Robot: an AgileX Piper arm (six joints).
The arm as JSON. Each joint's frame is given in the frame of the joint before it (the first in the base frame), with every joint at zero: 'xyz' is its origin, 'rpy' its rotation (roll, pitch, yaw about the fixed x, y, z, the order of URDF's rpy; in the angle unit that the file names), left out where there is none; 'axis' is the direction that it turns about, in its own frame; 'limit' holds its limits. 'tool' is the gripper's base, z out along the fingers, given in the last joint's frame.
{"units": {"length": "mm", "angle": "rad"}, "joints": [
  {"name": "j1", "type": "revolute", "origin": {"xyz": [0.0, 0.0, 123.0], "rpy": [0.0, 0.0, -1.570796]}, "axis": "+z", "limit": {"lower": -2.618, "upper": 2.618}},
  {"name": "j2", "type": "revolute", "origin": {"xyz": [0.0, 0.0, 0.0], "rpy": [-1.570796, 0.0, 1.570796]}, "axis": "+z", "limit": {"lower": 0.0, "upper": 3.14}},
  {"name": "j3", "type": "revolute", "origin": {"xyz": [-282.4, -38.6, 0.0], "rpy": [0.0, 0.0, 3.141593]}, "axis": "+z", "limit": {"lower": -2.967, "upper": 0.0}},
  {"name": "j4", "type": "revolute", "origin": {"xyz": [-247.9, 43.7, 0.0], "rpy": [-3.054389, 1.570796, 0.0]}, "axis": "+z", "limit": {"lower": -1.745, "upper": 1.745}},
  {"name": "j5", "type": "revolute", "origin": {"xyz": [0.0, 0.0, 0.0], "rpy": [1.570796, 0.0, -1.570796]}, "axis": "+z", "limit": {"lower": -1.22, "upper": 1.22}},
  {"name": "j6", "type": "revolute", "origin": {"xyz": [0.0, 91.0, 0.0], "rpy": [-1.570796, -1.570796, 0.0]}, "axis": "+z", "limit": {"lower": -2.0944, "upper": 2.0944}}
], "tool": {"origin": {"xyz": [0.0, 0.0, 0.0], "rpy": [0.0, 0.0, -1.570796]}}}
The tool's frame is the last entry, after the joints.
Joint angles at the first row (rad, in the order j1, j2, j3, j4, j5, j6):
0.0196 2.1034 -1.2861 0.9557 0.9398 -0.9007
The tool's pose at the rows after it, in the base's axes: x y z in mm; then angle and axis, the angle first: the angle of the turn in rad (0 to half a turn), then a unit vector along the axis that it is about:
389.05 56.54 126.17 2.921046 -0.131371 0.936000 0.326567
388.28 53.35 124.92 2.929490 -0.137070 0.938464 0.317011
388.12 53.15 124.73 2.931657 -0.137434 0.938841 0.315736
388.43 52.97 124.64 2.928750 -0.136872 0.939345 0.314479
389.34 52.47 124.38 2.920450 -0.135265 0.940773 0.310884
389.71 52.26 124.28 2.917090 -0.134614 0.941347 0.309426
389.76 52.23 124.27 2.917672 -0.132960 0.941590 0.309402
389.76 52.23 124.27 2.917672 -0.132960 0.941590 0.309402
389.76 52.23 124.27 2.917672 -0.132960 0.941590 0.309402
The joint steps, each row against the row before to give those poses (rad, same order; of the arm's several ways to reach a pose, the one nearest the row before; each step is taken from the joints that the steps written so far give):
-0.0223 0.0000 0.0000 -0.0448 -0.0105 0.0170
-0.0047 0.0000 0.0000 -0.0290 -0.0010 0.0045
0.0000 0.0000 0.0000 -0.0044 0.0000 0.0025
-0.0001 0.0000 0.0000 0.0000 -0.0041 -0.0001
0.0001 0.0000 0.0000 0.0000 -0.0118 0.0001
0.0000 0.0000 0.0000 0.0000 -0.0047 0.0000
0.0000 0.0000 0.0000 0.0000 -0.0006 0.0033
0.0000 0.0000 0.0000 0.0000 0.0000 0.0000
0.0000 0.0000 0.0000 0.0000 0.0000 0.0000

